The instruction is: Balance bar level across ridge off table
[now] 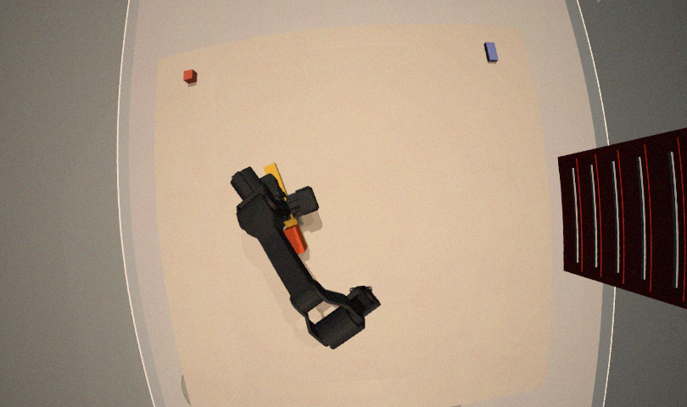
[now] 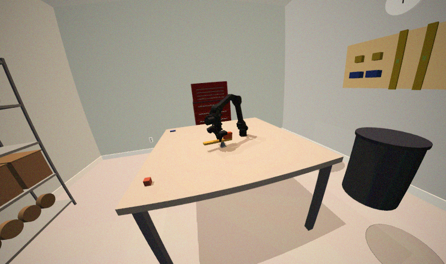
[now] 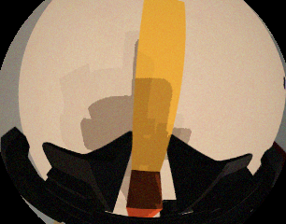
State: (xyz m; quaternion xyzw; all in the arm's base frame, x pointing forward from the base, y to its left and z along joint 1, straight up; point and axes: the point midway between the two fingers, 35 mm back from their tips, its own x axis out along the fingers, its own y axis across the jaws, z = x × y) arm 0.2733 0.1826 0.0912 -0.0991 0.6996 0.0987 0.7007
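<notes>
The ridge is 3 cm behind my gripper tip, 1 cm to the right of it and 1 cm below it. From my gripper tip the other things lie so: small red cube (47 cm ahead, 32 cm to the left, 4 cm below); blue block (68 cm to the right, 47 cm ahead, 5 cm below).
</notes>
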